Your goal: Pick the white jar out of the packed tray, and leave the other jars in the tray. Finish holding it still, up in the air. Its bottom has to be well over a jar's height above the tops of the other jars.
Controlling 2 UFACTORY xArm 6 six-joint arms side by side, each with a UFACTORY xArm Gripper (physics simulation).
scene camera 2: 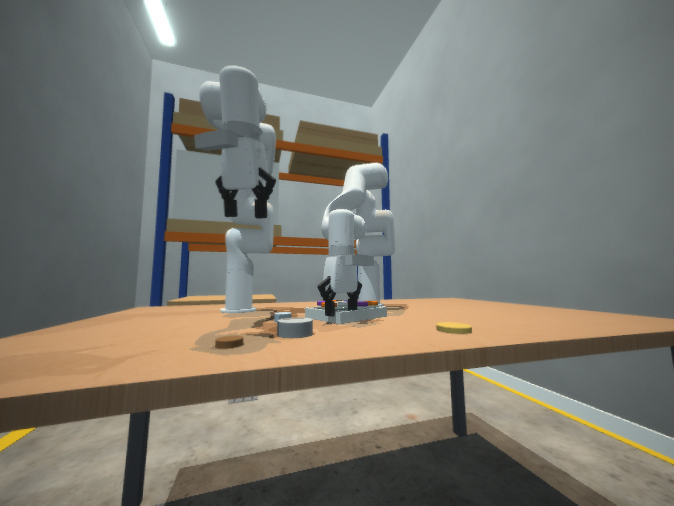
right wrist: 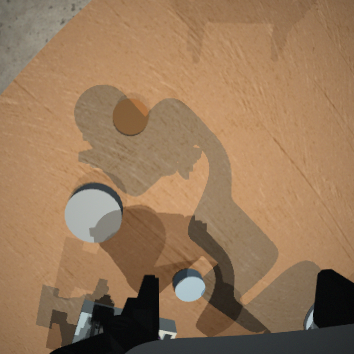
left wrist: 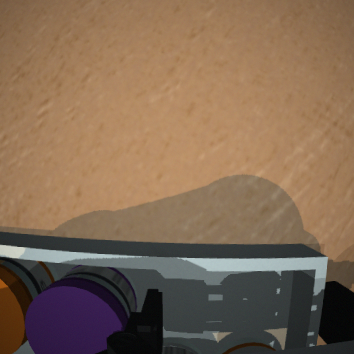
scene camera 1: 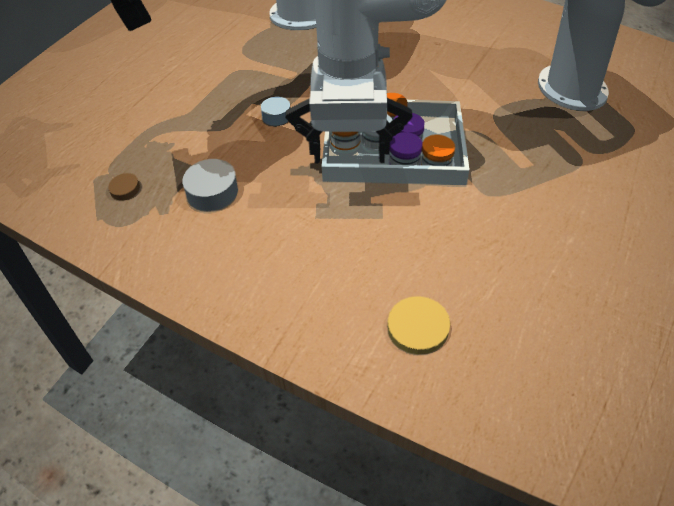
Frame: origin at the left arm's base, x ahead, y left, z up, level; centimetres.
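Seen in the pictures: left gripper, fingertip midpoint: (scene camera 2: 341, 314) (right wrist: 97, 328) (left wrist: 243, 313) (scene camera 1: 349, 156); right gripper, fingertip midpoint: (scene camera 2: 245, 217) (right wrist: 239, 300) (scene camera 1: 136, 4); left arm's base, link origin: (scene camera 1: 572, 88); right arm's base, link origin: (scene camera 2: 238, 311) (scene camera 1: 301, 14).
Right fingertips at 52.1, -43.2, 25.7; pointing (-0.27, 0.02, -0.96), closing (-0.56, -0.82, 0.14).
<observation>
Pixels of each thing's top centre, then the offset from my right fingertips to it, as dx, dy, dz.
- packed tray, top centre: (scene camera 1: 395, 131) (scene camera 2: 346, 307) -20.0, +27.0, -22.7
- white jar, top centre: (scene camera 1: 376, 121) (scene camera 2: 340, 302) -18.5, +24.8, -20.9
- grey cylinder, top centre: (right wrist: 92, 216) (scene camera 1: 208, 177) (scene camera 2: 295, 319) +2.9, +11.5, -22.7
- small light-blue cylinder, top centre: (scene camera 1: 275, 105) (right wrist: 189, 288) (scene camera 2: 283, 313) -15.1, +7.9, -23.5
- brown disc, top centre: (right wrist: 130, 116) (scene camera 1: 123, 183) (scene camera 2: 229, 338) +10.3, +0.1, -24.5
- yellow disc, top centre: (scene camera 1: 419, 321) (scene camera 2: 453, 324) +4.4, +47.1, -24.5
The packed tray (scene camera 1: 394, 174) (scene camera 2: 370, 314) (left wrist: 225, 261) holds several jars. The white jar (scene camera 1: 371, 140) is mostly hidden behind my left gripper in scene camera 1; part of its clear body shows. Purple-lidded jars (scene camera 1: 405, 145) (left wrist: 75, 320) and orange-lidded jars (scene camera 1: 438, 147) (left wrist: 10, 315) stand around it. My left gripper (scene camera 1: 349, 153) (scene camera 2: 341, 308) (left wrist: 243, 313) is open and low at the tray's left end, one finger outside the left wall, the other inside beside the front purple jar. My right gripper (scene camera 2: 246, 210) (right wrist: 239, 300) is open, empty and high above the table.
A grey cylinder (scene camera 1: 209, 185) (scene camera 2: 294, 328) (right wrist: 93, 215), a small light-blue cylinder (scene camera 1: 275, 110) (right wrist: 190, 288) and a brown disc (scene camera 1: 124, 186) (scene camera 2: 228, 342) (right wrist: 130, 119) lie left of the tray. A yellow disc (scene camera 1: 418, 324) (scene camera 2: 453, 327) lies in front of it in scene camera 1.
</observation>
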